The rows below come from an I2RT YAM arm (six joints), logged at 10 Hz.
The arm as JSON. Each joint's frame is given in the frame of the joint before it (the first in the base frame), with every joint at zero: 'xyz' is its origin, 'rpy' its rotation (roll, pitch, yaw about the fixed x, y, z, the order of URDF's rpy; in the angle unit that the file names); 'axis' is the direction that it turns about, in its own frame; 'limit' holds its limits. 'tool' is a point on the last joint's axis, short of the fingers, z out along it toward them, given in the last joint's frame.
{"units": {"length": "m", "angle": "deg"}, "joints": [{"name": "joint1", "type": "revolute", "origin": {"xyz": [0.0, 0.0, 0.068], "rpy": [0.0, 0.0, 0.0]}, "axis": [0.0, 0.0, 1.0], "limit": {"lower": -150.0, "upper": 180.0}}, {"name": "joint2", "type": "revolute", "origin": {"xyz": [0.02, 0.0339, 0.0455], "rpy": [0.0, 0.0, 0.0]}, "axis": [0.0, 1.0, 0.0], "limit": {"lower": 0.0, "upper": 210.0}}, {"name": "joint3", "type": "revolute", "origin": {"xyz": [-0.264, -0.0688, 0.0], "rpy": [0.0, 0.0, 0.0]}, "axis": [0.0, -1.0, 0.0], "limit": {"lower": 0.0, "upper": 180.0}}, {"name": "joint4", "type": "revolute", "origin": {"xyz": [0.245, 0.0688, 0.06], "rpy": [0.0, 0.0, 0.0]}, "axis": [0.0, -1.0, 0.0], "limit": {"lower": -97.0, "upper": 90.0}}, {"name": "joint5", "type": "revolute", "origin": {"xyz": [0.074, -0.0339, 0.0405], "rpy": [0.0, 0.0, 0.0]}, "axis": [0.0, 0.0, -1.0], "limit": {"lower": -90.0, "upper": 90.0}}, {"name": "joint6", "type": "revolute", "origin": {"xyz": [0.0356, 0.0, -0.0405], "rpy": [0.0, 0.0, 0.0]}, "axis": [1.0, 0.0, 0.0], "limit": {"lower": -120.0, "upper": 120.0}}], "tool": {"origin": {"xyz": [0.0, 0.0, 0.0], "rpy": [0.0, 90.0, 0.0]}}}
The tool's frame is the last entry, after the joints.
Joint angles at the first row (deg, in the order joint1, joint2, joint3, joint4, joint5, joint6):
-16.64 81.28 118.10 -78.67 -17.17 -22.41
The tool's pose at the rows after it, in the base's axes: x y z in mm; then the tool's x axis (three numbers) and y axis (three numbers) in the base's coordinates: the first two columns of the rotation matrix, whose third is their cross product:
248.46 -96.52 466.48 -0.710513 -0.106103 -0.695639 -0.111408 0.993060 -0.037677
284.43 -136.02 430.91 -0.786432 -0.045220 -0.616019 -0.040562 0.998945 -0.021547
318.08 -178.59 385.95 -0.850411 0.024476 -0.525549 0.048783 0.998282 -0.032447
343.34 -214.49 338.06 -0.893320 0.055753 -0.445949 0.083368 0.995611 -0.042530
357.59 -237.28 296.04 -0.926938 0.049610 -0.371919 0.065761 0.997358 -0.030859
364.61 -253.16 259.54 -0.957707 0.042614 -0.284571 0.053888 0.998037 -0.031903
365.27 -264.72 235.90 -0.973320 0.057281 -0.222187 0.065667 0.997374 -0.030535
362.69 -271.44 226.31 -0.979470 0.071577 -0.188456 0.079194 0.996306 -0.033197
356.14 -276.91 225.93 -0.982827 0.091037 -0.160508 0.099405 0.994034 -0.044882
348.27 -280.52 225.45 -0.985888 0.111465 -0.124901 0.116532 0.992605 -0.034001
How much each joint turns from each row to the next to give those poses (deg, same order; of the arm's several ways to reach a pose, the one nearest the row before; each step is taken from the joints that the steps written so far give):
-7.09 6.68 -1.27 0.43 -1.86 -1.49
-3.71 7.78 -0.12 1.88 2.10 -0.98
-3.10 8.53 0.00 3.28 4.20 -0.05
-2.34 7.91 0.00 3.28 2.56 -1.51
-1.47 6.19 -0.01 1.31 0.69 -2.82
-1.00 5.00 0.01 0.18 2.23 -2.31
-1.01 3.15 0.00 -0.09 1.82 -0.66
-0.79 1.24 -0.01 -0.35 1.18 -0.17
-0.94 0.00 0.00 -1.01 1.46 0.04
-0.94 0.00 0.03 -2.09 0.59 0.04

